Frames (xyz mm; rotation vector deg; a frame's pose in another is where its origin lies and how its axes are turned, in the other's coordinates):
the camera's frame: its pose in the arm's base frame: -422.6 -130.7 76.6 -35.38 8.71 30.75
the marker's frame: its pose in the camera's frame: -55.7 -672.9 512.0 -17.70 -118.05 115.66
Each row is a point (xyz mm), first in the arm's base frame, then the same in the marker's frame.
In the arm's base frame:
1: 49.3 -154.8 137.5
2: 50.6 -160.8 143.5
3: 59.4 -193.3 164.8
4: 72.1 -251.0 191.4
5: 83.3 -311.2 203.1
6: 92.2 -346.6 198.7
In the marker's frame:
1: -299.9 488.3 -487.5
2: -299.3 486.9 -479.1
3: -299.1 488.2 -439.3
4: -297.5 499.8 -375.5
5: -295.9 525.1 -318.5
6: -298.7 549.1 -290.8

